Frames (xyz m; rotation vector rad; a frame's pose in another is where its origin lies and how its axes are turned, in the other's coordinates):
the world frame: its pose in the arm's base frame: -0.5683 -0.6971 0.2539 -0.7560 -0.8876 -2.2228
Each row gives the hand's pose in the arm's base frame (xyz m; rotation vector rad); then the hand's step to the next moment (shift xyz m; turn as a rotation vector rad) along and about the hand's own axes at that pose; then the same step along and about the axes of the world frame.
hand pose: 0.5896 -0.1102 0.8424 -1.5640 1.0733 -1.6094
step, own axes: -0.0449 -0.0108 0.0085 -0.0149 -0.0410 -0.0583
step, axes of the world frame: -0.0310 -0.0204 0.0288 0.0430 -0.0480 0.0339
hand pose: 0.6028 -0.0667 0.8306 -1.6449 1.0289 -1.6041
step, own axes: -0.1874 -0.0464 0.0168 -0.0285 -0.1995 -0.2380
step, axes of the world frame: -0.1192 -0.1079 0.1081 0.2083 -0.1706 0.1573
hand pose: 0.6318 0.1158 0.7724 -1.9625 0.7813 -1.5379
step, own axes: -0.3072 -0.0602 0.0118 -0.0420 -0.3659 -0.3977
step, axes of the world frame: -0.1769 -0.2450 0.0827 0.3573 -0.2819 0.2944
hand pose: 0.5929 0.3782 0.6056 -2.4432 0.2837 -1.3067
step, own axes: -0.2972 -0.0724 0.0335 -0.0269 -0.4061 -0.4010
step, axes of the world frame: -0.1182 -0.2814 -0.0389 0.3633 -0.2844 0.3370
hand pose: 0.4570 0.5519 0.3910 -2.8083 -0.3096 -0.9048
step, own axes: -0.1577 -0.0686 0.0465 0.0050 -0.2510 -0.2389
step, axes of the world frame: -0.0283 -0.1627 -0.0669 0.2125 -0.1607 0.2216
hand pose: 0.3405 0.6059 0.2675 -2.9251 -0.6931 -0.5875
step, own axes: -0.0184 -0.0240 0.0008 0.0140 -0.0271 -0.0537
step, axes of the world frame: 0.0063 -0.0296 -0.0016 0.0431 -0.0050 0.0440
